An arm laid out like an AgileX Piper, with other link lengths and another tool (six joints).
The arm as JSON. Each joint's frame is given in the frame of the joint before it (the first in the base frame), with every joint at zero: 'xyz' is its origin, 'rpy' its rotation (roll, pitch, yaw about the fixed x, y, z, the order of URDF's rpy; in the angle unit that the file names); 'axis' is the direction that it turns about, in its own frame. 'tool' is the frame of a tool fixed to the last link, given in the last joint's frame.
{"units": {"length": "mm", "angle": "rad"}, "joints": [
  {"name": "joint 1", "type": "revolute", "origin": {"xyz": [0.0, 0.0, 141.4], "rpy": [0.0, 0.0, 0.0]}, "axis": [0.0, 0.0, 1.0]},
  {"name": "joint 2", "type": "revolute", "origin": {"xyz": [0.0, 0.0, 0.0], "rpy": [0.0, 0.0, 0.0]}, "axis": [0.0, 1.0, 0.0]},
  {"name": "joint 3", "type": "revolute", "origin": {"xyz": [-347.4, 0.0, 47.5], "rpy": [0.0, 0.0, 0.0]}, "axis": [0.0, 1.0, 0.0]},
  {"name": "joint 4", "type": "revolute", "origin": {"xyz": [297.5, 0.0, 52.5], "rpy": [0.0, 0.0, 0.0]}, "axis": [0.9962, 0.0, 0.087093]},
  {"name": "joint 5", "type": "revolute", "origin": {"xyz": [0.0, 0.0, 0.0], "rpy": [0.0, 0.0, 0.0]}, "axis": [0.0, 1.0, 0.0]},
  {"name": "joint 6", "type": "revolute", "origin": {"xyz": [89.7, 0.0, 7.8], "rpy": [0.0, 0.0, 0.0]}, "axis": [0.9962, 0.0, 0.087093]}
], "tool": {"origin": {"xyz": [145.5, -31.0, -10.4], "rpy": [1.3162, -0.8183, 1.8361]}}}
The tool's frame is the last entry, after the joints.
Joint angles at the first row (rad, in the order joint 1, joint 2, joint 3, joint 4, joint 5, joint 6):
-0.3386 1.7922 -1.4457 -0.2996 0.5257 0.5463
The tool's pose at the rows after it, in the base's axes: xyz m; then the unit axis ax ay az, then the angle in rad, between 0 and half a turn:
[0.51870, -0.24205, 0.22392, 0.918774, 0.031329, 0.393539, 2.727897]
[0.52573, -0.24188, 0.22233, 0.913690, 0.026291, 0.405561, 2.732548]
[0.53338, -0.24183, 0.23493, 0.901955, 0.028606, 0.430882, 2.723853]
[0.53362, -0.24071, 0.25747, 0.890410, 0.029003, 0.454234, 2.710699]
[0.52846, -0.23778, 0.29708, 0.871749, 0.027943, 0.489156, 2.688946]
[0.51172, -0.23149, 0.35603, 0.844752, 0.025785, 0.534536, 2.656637]
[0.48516, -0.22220, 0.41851, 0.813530, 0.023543, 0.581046, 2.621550]
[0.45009, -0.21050, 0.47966, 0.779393, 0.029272, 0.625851, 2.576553]
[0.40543, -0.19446, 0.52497, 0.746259, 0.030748, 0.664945, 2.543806]
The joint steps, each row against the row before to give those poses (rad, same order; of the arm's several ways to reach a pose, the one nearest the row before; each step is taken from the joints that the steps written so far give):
0.0000 0.0290 0.0000 0.0039 -0.0200 0.0013
0.0001 0.0096 -0.0001 0.0021 -0.0319 0.0148
0.0000 -0.0110 0.0000 -0.0001 -0.0448 0.0019
0.0000 -0.0337 0.0000 0.0000 -0.0195 0.0005
-0.0001 -0.0636 0.0001 0.0001 -0.0172 0.0017
0.0000 -0.1016 -0.0001 0.0000 -0.0064 0.0000
0.0001 -0.1143 0.0001 -0.0001 0.0000 -0.0020
0.0000 -0.1201 0.0022 0.0000 -0.0006 -0.0212
-0.0001 -0.1350 0.0402 0.0001 -0.0096 -0.0088

